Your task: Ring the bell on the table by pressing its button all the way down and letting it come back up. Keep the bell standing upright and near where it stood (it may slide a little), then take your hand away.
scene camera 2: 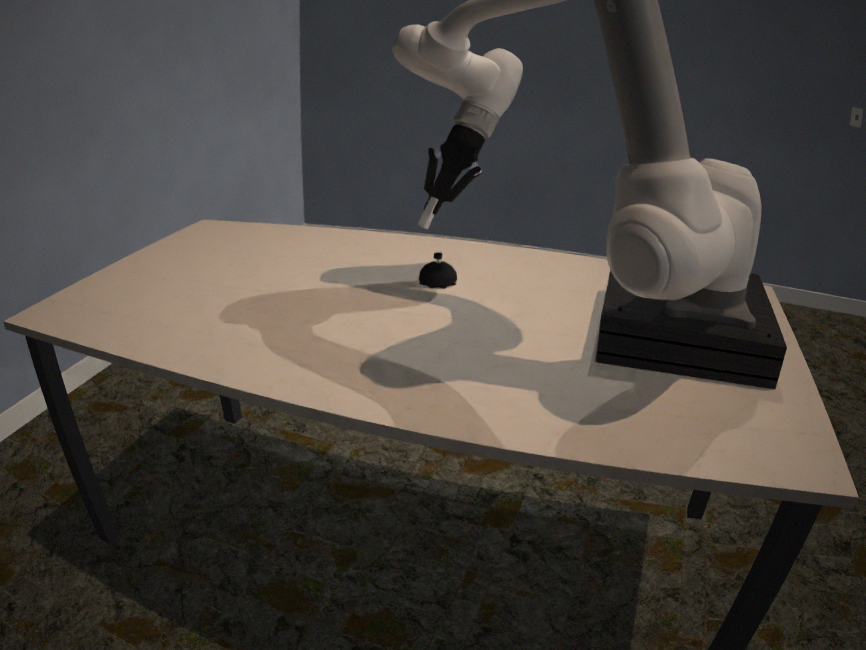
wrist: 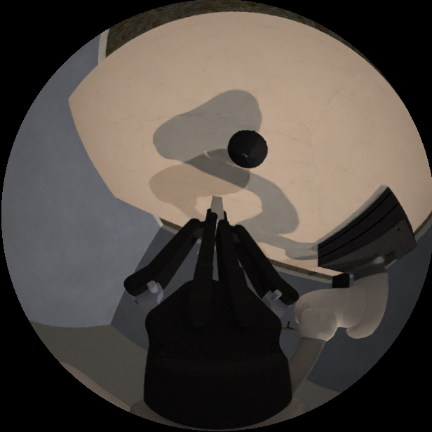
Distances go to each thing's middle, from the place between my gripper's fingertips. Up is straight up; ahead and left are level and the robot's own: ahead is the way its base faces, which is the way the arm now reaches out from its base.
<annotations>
Right now the black dome-shaped bell (scene camera 2: 440, 274) is 11 cm below my hand, 4 cm to the right of it and 2 cm behind it.
</annotations>
